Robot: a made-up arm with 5 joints. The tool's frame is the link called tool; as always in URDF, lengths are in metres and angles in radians. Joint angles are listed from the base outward.
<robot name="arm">
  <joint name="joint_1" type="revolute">
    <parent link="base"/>
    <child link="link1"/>
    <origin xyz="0.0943 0.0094 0.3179" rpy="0 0 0"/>
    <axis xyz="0 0 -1"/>
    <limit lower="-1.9" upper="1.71"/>
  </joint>
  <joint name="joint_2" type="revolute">
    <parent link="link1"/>
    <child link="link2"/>
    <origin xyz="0.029 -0.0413 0.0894" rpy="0 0 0"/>
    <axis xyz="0 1 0"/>
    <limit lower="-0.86" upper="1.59"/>
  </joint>
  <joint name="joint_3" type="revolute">
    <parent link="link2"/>
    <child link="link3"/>
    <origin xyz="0.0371 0.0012 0.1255" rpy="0 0 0"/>
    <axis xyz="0 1 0"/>
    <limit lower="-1" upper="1.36"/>
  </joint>
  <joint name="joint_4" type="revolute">
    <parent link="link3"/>
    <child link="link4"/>
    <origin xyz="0.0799 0.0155 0.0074" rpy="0 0 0"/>
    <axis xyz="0 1 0"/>
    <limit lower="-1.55" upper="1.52"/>
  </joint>
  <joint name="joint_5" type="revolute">
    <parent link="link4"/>
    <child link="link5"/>
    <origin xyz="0.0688 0.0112 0.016" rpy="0 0 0"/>
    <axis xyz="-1 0 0"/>
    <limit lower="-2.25" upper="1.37"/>
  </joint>
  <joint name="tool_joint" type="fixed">
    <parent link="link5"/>
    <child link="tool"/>
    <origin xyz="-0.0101 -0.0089 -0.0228" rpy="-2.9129 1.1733 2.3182"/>
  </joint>
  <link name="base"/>
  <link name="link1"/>
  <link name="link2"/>
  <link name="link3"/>
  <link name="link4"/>
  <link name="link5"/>
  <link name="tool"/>
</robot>
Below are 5 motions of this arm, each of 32 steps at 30 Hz.
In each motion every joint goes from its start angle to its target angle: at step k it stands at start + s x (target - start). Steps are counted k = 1, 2, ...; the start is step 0. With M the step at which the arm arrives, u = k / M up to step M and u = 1 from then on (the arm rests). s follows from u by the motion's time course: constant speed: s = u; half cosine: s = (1 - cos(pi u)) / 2; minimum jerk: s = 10 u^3 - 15 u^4 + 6 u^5.
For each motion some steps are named. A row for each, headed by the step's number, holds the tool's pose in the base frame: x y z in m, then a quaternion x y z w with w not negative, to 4 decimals.
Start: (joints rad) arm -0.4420 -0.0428 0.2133 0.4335 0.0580
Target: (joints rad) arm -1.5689 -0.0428 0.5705 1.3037 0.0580
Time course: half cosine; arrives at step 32
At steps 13, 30, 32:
13: 0.2209 0.1157 0.4642 -0.2050 0.8561 -0.4079 0.2424
30: 0.1193 0.1222 0.4453 -0.5972 0.5639 -0.5498 0.1516
32: 0.1181 0.1216 0.4453 -0.6012 0.5575 -0.5523 0.1510

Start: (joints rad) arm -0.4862 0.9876 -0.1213 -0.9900 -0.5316
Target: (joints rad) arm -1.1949 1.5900 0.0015 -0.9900 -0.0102
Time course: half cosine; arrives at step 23
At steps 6, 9, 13, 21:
6: 0.3210 0.1501 0.3631 0.2316 0.8892 -0.0189 0.3942
9: 0.2977 0.1702 0.3363 0.1439 0.9067 -0.0648 0.3911
13: 0.2554 0.1897 0.2976 -0.0043 0.9094 -0.1303 0.3950
21: 0.1926 0.1917 0.2509 -0.2264 0.8576 -0.2055 0.4136

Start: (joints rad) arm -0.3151 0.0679 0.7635 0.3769 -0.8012
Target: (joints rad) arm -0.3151 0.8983 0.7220 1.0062 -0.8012
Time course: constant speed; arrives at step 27
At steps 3, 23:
3: 0.2339 0.0515 0.4075 -0.2913 -0.8477 0.3791 0.2297
23: 0.1980 0.0398 0.3575 -0.1070 -0.5650 0.5986 0.5576

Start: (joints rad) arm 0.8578 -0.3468 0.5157 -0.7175 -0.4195
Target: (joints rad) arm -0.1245 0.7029 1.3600 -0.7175 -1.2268
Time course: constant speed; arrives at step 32
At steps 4, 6, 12, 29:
4: 0.2162 -0.1140 0.5233 0.7326 0.4931 -0.1962 0.4262
6: 0.2288 -0.1089 0.5068 0.7309 0.5424 -0.1733 0.3762
12: 0.2556 -0.0822 0.4578 0.7065 0.6643 -0.1254 0.2093
29: 0.2290 0.0176 0.3567 -0.5495 -0.7603 0.2064 0.2783

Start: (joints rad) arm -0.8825 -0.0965 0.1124 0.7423 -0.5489
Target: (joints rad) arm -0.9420 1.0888 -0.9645 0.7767 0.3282
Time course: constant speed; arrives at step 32
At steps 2, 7, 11, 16, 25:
2: 0.2161 0.1421 0.4925 0.0017 0.9552 -0.2496 0.1591
7: 0.2309 0.1580 0.4817 -0.0472 0.9380 -0.2781 0.2015
11: 0.2419 0.1700 0.4704 -0.0868 0.9209 -0.2990 0.2345
16: 0.2541 0.1836 0.4533 -0.1368 0.8955 -0.3226 0.2746
25: 0.2706 0.2030 0.4157 -0.2266 0.8386 -0.3576 0.3429

